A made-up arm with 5 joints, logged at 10 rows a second.
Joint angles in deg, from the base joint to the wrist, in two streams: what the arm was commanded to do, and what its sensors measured. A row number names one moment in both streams.
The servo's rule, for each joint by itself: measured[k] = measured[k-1] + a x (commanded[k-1-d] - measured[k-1]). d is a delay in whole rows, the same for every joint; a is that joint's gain. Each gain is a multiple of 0.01, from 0.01 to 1. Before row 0 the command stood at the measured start. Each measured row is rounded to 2 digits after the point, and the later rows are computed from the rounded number. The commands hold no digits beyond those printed.
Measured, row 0:
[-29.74 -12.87 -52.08 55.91 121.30]
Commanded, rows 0 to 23:
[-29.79 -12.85 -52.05 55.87 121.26]
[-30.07 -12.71 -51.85 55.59 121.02]
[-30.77 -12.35 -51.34 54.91 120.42]
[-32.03 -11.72 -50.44 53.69 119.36]
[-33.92 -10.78 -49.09 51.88 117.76]
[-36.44 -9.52 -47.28 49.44 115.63]
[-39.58 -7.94 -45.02 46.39 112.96]
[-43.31 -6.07 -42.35 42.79 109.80]
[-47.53 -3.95 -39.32 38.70 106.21]
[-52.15 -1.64 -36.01 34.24 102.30]
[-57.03 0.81 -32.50 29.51 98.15]
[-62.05 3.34 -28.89 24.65 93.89]
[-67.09 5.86 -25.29 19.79 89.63]
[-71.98 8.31 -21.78 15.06 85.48]
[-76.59 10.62 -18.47 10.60 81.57]
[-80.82 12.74 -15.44 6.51 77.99]
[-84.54 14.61 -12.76 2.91 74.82]
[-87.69 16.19 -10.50 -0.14 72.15]
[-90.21 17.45 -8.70 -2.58 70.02]
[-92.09 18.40 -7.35 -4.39 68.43]
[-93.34 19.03 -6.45 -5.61 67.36]
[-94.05 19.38 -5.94 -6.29 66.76]
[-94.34 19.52 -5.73 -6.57 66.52]
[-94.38 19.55 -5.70 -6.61 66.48]
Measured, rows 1 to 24:
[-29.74 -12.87 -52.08 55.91 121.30]
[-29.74 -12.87 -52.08 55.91 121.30]
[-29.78 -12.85 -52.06 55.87 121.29]
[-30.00 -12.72 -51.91 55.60 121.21]
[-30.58 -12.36 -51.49 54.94 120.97]
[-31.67 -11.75 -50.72 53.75 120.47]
[-33.36 -10.82 -49.53 51.97 119.63]
[-35.67 -9.57 -47.89 49.57 118.39]
[-38.60 -8.01 -45.79 46.55 116.71]
[-42.13 -6.15 -43.28 42.98 114.57]
[-46.18 -4.04 -40.39 38.91 111.98]
[-50.66 -1.74 -37.19 34.47 108.98]
[-55.44 0.71 -33.77 29.76 105.62]
[-60.40 3.23 -30.21 24.91 101.98]
[-65.42 5.75 -26.62 20.05 98.15]
[-70.34 8.21 -23.09 15.31 94.22]
[-75.03 10.52 -19.72 10.84 90.30]
[-79.37 12.65 -16.60 6.73 86.48]
[-83.25 14.53 -13.80 3.10 82.87]
[-86.58 16.12 -11.39 0.02 79.55]
[-89.30 17.40 -9.43 -2.45 76.60]
[-91.39 18.36 -7.91 -4.29 74.07]
[-92.85 19.00 -6.84 -5.54 71.99]
[-93.75 19.36 -6.18 -6.25 70.37]
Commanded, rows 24 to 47:
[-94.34 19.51 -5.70 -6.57 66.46]
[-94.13 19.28 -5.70 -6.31 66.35]
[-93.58 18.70 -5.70 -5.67 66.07]
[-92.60 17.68 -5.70 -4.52 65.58]
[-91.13 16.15 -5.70 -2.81 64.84]
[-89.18 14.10 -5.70 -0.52 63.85]
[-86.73 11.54 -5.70 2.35 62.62]
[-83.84 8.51 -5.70 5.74 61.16]
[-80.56 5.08 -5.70 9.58 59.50]
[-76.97 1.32 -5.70 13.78 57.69]
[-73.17 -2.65 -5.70 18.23 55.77]
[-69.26 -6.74 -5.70 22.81 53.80]
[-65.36 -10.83 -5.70 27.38 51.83]
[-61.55 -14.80 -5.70 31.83 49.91]
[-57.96 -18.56 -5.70 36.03 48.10]
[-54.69 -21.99 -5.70 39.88 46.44]
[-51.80 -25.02 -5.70 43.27 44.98]
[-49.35 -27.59 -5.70 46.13 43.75]
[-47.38 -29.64 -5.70 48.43 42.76]
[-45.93 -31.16 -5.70 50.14 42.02]
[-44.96 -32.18 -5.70 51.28 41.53]
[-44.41 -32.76 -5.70 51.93 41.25]
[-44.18 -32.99 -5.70 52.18 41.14]
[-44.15 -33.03 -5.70 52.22 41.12]
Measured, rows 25 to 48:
[-94.19 19.51 -5.85 -6.55 69.18]
[-94.33 19.55 -5.74 -6.61 68.34]
[-94.34 19.51 -5.71 -6.57 67.76]
[-94.18 19.29 -5.70 -6.32 67.32]
[-93.73 18.72 -5.70 -5.70 66.93]
[-92.88 17.72 -5.70 -4.58 66.51]
[-91.57 16.21 -5.70 -2.90 65.99]
[-89.78 14.18 -5.70 -0.64 65.33]
[-87.49 11.65 -5.70 2.20 64.49]
[-84.75 8.64 -5.70 5.56 63.46]
[-81.61 5.22 -5.70 9.38 62.23]
[-78.13 1.48 -5.70 13.56 60.82]
[-74.41 -2.48 -5.70 18.00 59.25]
[-70.55 -6.57 -5.70 22.57 57.56]
[-66.66 -10.66 -5.70 27.14 55.78]
[-62.83 -14.63 -5.70 31.60 53.96]
[-59.18 -18.40 -5.70 35.81 52.14]
[-55.81 -21.85 -5.70 39.68 50.37]
[-52.80 -24.89 -5.70 43.09 48.70]
[-50.21 -27.48 -5.70 45.98 47.17]
[-48.09 -29.55 -5.70 48.31 45.80]
[-46.47 -31.10 -5.70 50.05 44.63]
[-45.34 -32.14 -5.70 51.22 43.67]
[-44.64 -32.74 -5.70 51.89 42.92]

